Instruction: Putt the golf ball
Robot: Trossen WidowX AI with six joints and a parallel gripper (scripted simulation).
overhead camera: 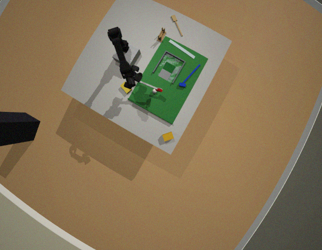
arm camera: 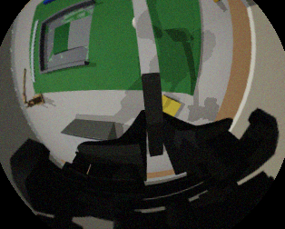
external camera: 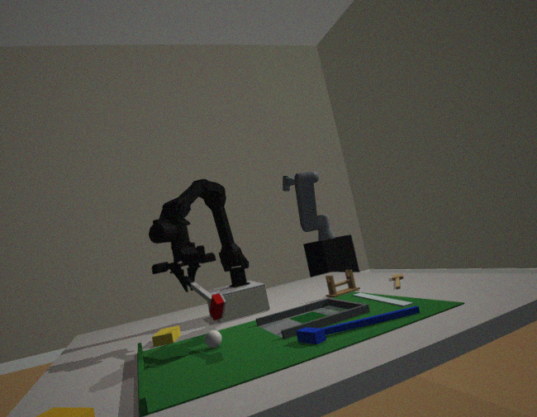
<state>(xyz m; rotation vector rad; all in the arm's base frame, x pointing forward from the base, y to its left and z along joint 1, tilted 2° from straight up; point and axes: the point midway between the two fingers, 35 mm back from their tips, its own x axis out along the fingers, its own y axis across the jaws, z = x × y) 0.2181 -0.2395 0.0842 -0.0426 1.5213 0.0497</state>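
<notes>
The red putter is 120 mm ahead of my gripper tip and 10 mm to the left of it. The rest, counted from my gripper tip: green mat 250 mm ahead, 170 mm to the left, 140 mm below; then white golf ball 190 mm ahead, 110 mm below; then blue putter 430 mm ahead, 270 mm to the left, 120 mm below.
</notes>
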